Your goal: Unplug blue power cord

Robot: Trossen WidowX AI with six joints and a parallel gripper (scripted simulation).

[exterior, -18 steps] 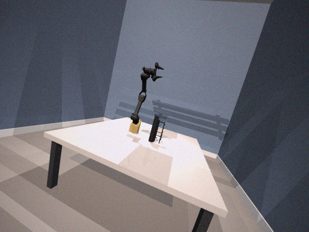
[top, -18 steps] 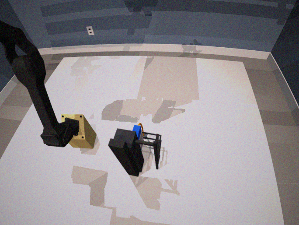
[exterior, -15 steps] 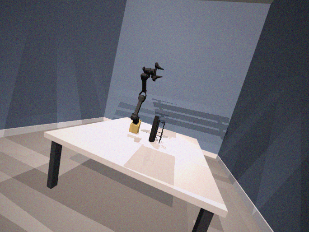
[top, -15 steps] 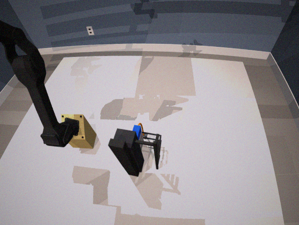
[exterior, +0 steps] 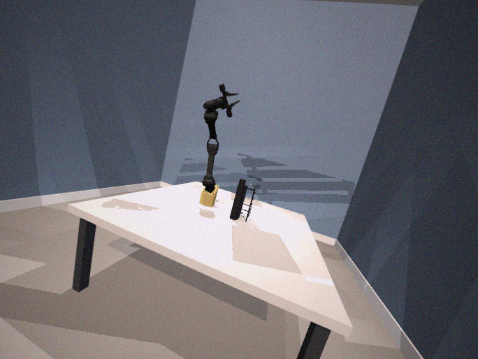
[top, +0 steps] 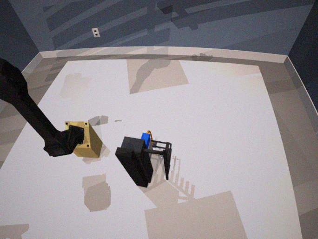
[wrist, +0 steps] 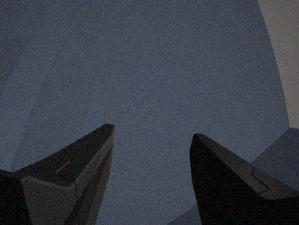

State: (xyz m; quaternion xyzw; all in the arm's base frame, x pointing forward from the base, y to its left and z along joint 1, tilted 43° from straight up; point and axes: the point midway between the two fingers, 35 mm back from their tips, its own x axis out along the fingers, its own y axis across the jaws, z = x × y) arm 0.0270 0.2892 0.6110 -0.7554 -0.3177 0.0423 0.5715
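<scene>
My gripper tip is 640 mm above the blue plug, 190 mm to the right of it and 130 mm short of it.
</scene>
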